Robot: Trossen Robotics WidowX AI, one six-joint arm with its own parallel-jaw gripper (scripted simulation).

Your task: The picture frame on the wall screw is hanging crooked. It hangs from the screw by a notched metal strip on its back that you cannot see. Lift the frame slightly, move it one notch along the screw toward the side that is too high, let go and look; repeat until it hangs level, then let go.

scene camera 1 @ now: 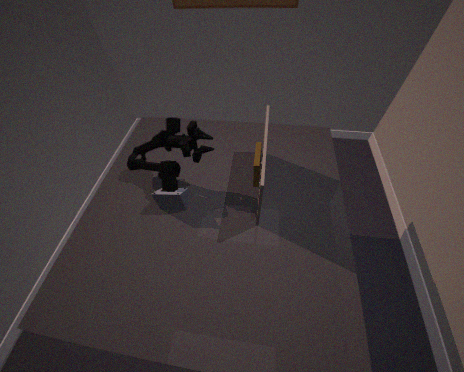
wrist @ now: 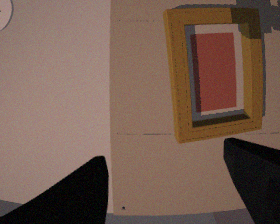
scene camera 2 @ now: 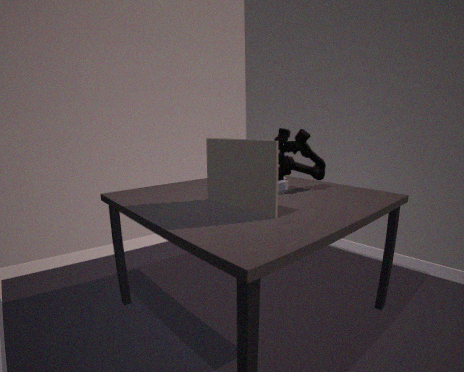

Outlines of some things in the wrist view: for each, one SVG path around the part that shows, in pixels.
My gripper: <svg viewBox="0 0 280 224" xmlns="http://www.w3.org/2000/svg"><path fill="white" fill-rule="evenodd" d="M105 157L96 156L89 159L81 167L75 169L71 174L67 174L65 178L60 179L60 182L56 182L54 186L46 189L39 196L22 204L20 207L12 209L10 213L1 216L0 224L105 224L107 204L109 204L109 201L107 201L109 168L107 168ZM226 138L224 149L222 149L225 166L229 169L232 182L234 182L236 191L239 192L242 202L244 202L247 211L249 211L252 221L255 224L280 224L279 149L264 146L264 144L260 146L260 144L242 141L242 139L236 137Z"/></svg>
A picture frame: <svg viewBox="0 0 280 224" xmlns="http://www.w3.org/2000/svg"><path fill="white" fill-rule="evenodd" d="M165 9L162 12L162 21L165 24L172 121L174 121L176 142L200 141L200 139L232 136L232 134L260 129L262 96L264 96L264 87L262 87L262 73L264 73L264 69L262 69L259 8L196 7Z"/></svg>
